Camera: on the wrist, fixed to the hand. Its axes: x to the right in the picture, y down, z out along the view.
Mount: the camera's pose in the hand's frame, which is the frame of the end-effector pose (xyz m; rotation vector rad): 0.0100 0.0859 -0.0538 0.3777 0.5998 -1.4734
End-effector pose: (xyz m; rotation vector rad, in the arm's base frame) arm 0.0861 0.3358 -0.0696 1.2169 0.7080 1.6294
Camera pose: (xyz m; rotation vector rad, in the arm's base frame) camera 0.0056 0.3168 -0.0102 0.1198 1.7709 0.5290
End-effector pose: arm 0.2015 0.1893 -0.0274 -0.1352 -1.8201 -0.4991
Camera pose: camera 0.2754 0.2436 0.0169 1.5361 -1.1022 -1.0130
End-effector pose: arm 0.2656 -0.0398 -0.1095 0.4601 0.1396 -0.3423
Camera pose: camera 0.3024 0.0541 -0.1241 0.7691 1.0305 -1.6909
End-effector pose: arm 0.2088 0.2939 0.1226 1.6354 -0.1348 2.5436
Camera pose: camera 0.1439 0.2167 0.1083 0.4412 1.1570 1.6556
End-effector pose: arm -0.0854 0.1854 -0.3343 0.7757 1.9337 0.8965
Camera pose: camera -0.1219 0.2249 -0.2478 -0.8653 2.4459 -0.2168
